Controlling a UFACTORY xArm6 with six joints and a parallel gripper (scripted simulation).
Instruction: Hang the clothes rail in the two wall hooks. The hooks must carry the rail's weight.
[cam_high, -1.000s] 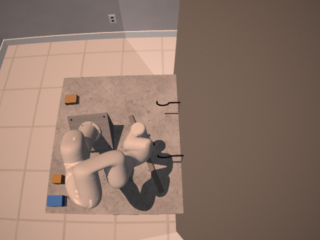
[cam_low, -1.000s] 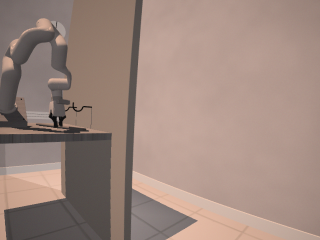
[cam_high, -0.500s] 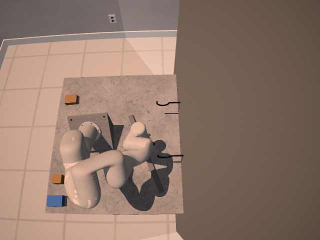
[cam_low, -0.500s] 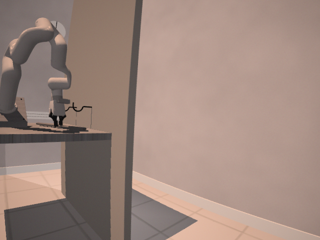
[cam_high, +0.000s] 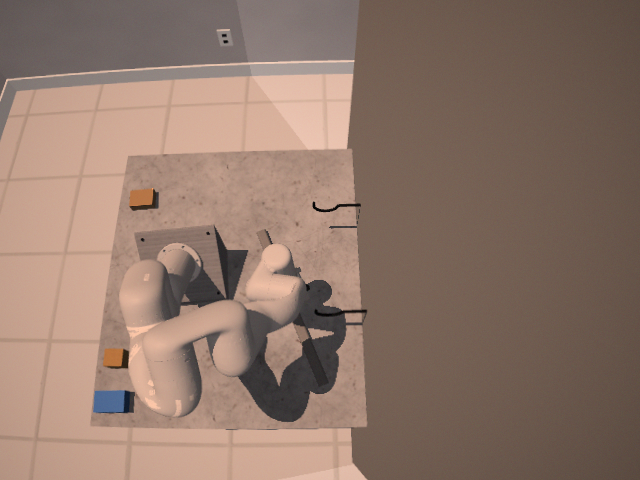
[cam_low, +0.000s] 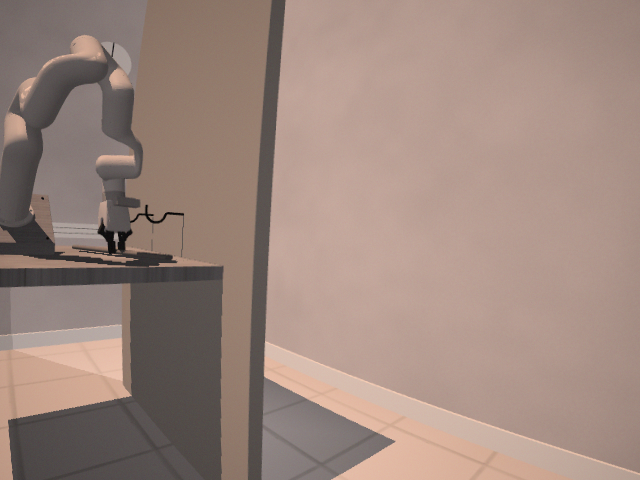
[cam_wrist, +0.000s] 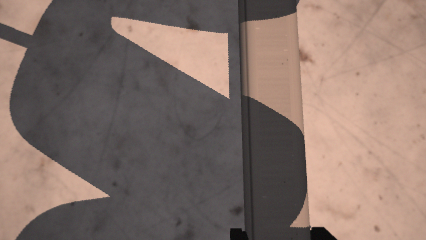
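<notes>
Now: the clothes rail 10 mm below my hand. From my hand the other things lie so: orange cube (530 mm behind, 80 mm to the right); then blue block (550 mm behind, 200 mm to the right, 10 mm below); then tall wall panel (400 mm above, 250 mm ahead, 60 mm to the left).
</notes>
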